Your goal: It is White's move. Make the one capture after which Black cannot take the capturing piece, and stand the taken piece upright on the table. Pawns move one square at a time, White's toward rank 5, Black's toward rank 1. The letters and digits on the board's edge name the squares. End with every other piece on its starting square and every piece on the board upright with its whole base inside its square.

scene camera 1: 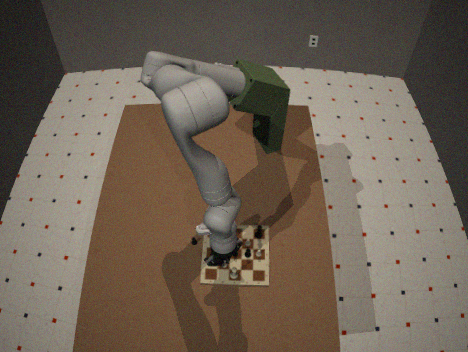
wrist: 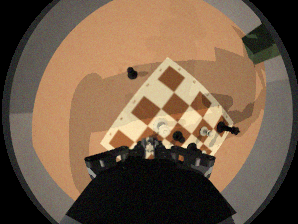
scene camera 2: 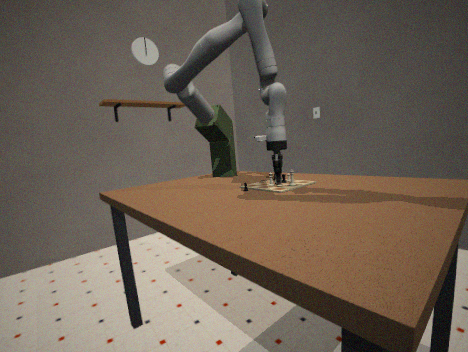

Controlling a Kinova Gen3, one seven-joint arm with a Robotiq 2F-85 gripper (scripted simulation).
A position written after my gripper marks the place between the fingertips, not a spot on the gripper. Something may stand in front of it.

Observation:
In view: my gripper [wrist: 149, 143] and a chessboard [scene camera 1: 254, 271].
The chessboard is seen too in the wrist view [wrist: 171, 93].

